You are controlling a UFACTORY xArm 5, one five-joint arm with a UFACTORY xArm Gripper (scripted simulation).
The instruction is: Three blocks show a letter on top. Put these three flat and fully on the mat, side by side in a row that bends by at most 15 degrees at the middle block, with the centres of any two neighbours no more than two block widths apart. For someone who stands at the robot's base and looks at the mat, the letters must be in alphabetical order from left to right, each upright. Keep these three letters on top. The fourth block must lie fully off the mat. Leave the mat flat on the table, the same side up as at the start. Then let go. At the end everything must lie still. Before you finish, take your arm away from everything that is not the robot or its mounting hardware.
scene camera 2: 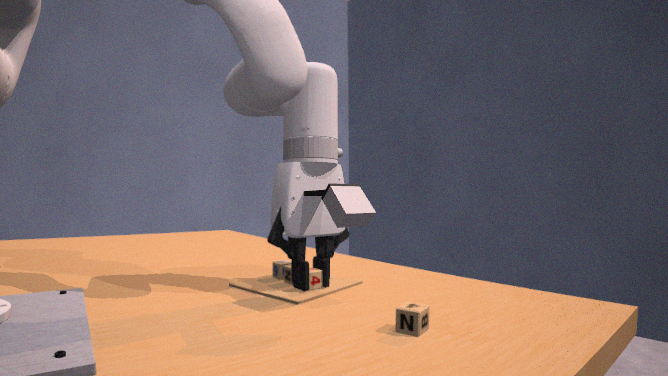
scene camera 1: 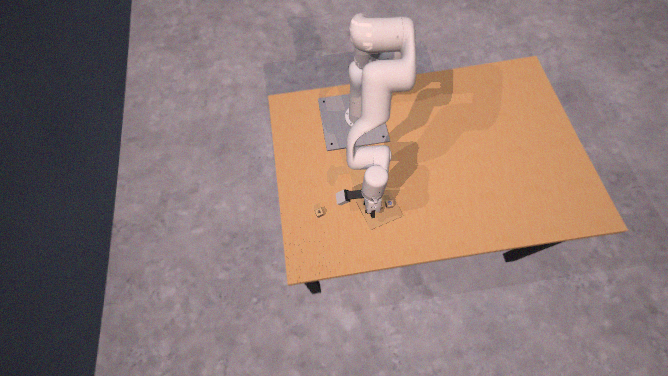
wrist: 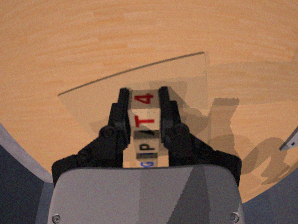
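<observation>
Visible: the gripper (scene camera 2: 311, 287) (wrist: 144, 99), together with a tan mat (wrist: 185, 76).
</observation>
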